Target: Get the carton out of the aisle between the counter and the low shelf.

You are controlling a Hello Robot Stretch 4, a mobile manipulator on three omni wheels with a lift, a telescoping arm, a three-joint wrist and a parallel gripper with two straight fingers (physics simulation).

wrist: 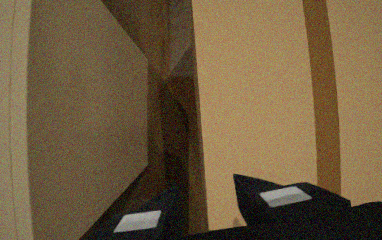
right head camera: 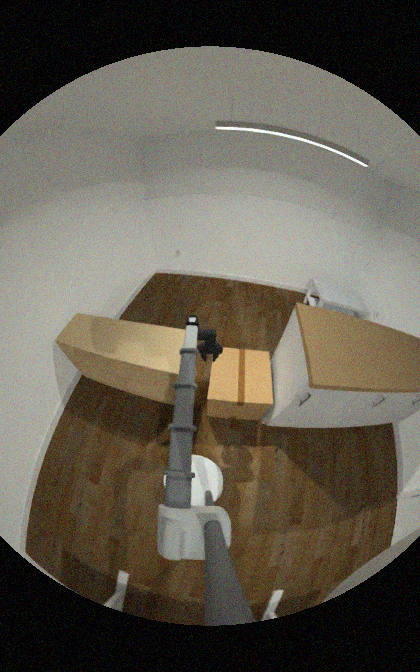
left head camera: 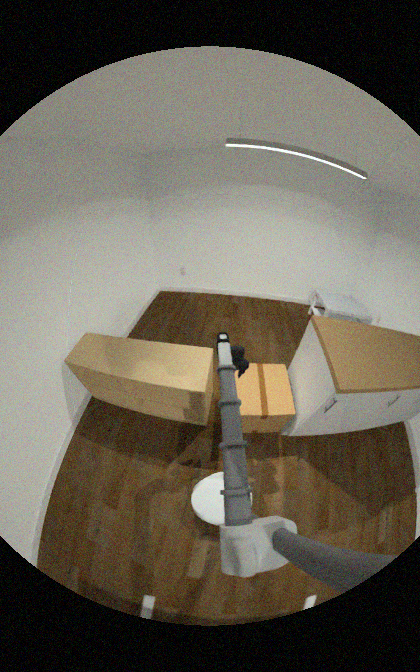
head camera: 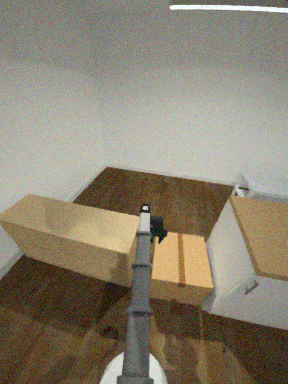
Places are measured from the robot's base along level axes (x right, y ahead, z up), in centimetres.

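Where they show: gripper, fingertip midpoint: (wrist: 208, 195) (head camera: 155, 242).
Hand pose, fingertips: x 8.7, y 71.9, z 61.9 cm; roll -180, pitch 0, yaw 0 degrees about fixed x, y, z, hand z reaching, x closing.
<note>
After its pixels a point has its place.
The carton (head camera: 167, 260) {x 20.9, y 72.1, z 37.9 cm} (left head camera: 276, 390) (right head camera: 225, 375) (wrist: 255, 100) {x 19.8, y 78.5, z 37.9 cm}, orange-tan with a brown tape strip, stands on the floor between the low wooden shelf (head camera: 75, 225) {x -56.2, y 85.0, z 58.3 cm} (left head camera: 145, 365) (right head camera: 125, 345) (wrist: 85, 110) {x -6.5, y 81.3, z 45.4 cm} on the left and the white counter with a wooden top (head camera: 265, 235) {x 69.5, y 62.0, z 88.3 cm} (left head camera: 370, 355) (right head camera: 355, 350) on the right. It is close beside the counter; a narrow gap separates it from the shelf. My gripper (wrist: 208, 195) {x 8.7, y 71.9, z 61.8 cm} is open and empty, pointing down at the carton's shelf-side edge. In the wrist view one finger shows over the gap, the other over the carton's top. Whether either touches is unclear.
My extended arm (head camera: 140, 295) {x 0.0, y 27.3, z 95.6 cm} (left head camera: 232, 435) (right head camera: 182, 430) reaches out over the floor and hides part of the gap and the shelf's near end. A white object (head camera: 242, 188) {x 172.0, y 224.5, z 13.1 cm} (left head camera: 320, 303) stands behind the counter. Walls close the room at the left and the back.
</note>
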